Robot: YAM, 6 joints.
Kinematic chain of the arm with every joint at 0, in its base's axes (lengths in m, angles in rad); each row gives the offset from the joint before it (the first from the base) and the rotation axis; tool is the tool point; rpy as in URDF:
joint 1: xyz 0 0 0.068 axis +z
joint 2: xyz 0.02 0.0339 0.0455 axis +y
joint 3: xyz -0.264 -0.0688 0 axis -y
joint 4: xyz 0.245 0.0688 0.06 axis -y
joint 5: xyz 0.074 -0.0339 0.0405 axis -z
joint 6: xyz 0.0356 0 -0.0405 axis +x
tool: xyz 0 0 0 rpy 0 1.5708 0
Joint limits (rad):
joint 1: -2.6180..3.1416
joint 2: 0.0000..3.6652
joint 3: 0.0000..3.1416
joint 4: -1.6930..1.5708
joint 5: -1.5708..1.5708
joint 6: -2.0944..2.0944
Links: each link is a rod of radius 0.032 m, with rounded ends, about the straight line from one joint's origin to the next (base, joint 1, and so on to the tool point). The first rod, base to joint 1, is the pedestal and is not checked.
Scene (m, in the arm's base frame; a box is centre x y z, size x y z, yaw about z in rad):
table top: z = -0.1
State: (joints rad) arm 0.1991 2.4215 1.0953 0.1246 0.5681 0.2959
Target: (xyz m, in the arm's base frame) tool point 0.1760 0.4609 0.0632
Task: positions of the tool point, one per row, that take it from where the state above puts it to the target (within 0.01 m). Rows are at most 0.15 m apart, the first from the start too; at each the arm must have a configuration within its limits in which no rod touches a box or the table.
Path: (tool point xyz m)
1: 0.3731 0.1638 -0.0139
2: 0.3415 0.2754 0.0085
3: 0.2747 0.3783 0.0343
4: 0.1760 0.4609 0.0632

